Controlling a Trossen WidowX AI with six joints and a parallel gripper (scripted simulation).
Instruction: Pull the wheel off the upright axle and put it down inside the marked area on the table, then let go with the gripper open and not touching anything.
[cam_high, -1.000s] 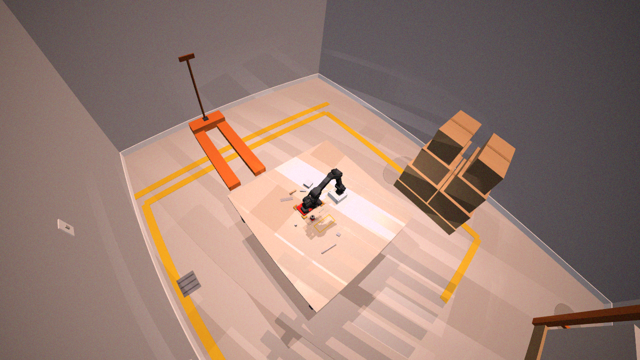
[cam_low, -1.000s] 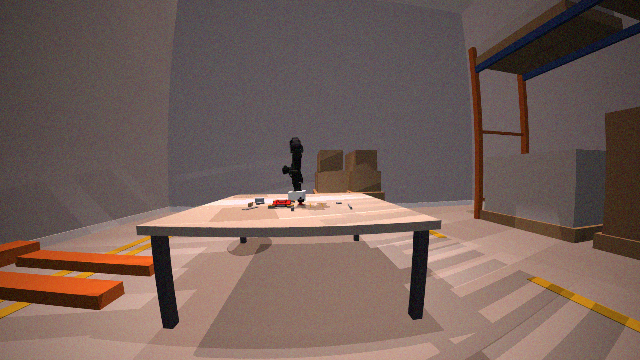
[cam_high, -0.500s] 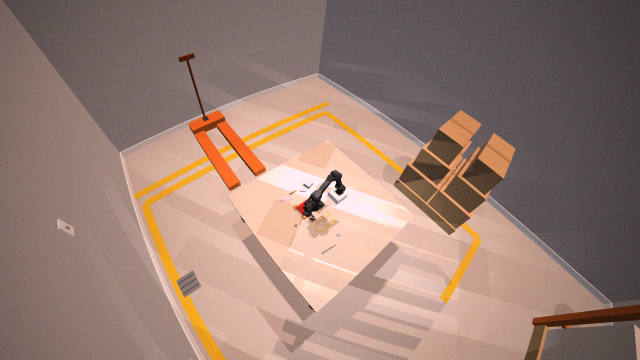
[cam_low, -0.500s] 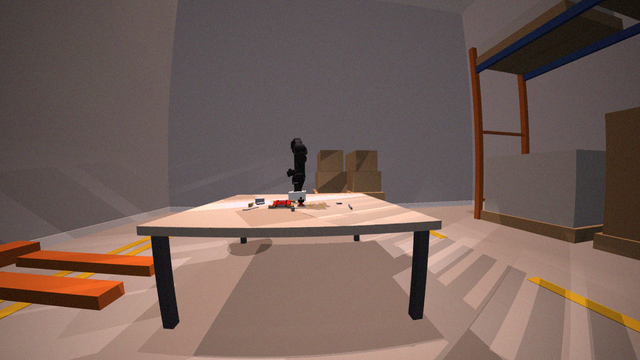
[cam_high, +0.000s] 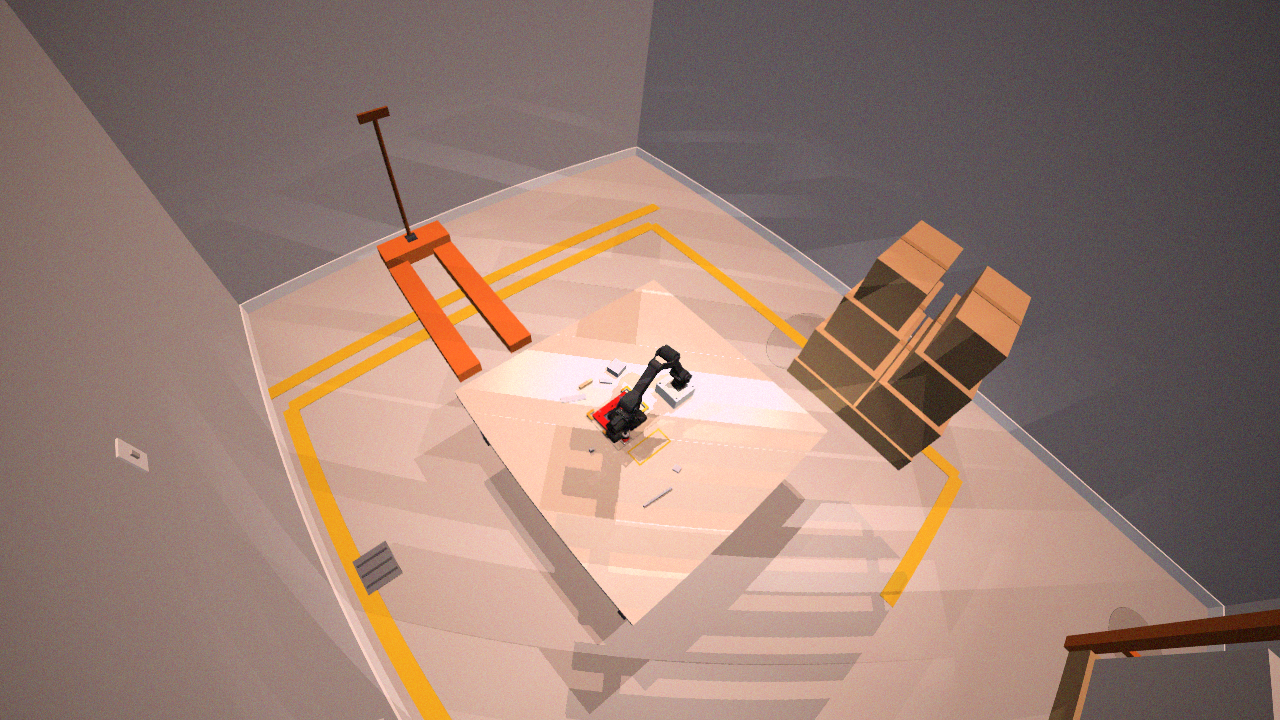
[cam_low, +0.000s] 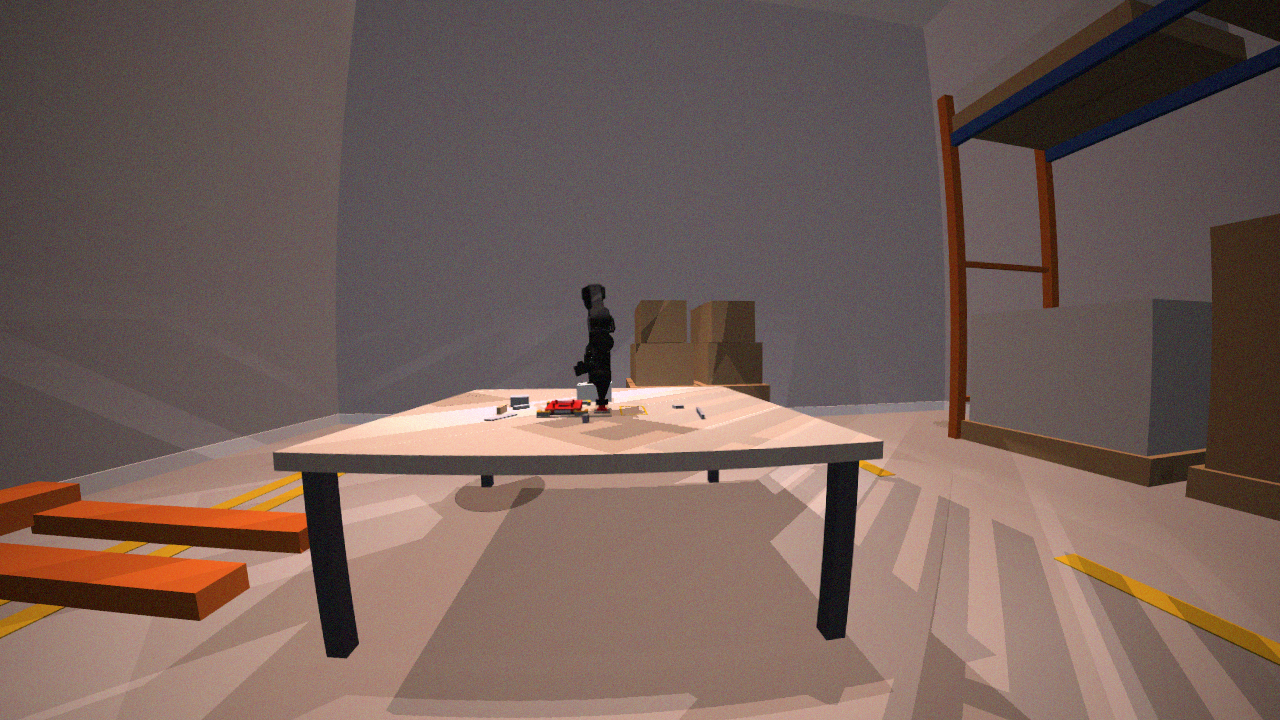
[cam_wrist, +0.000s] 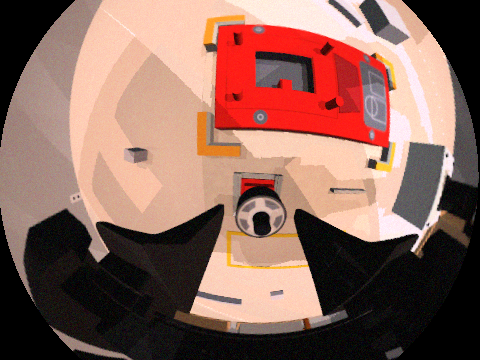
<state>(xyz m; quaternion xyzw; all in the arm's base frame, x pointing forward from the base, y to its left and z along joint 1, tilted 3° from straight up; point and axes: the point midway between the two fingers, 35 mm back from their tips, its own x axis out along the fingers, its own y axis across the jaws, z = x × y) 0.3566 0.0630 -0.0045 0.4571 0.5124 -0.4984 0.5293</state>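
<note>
Now: gripper tip right at the wheel.
</note>
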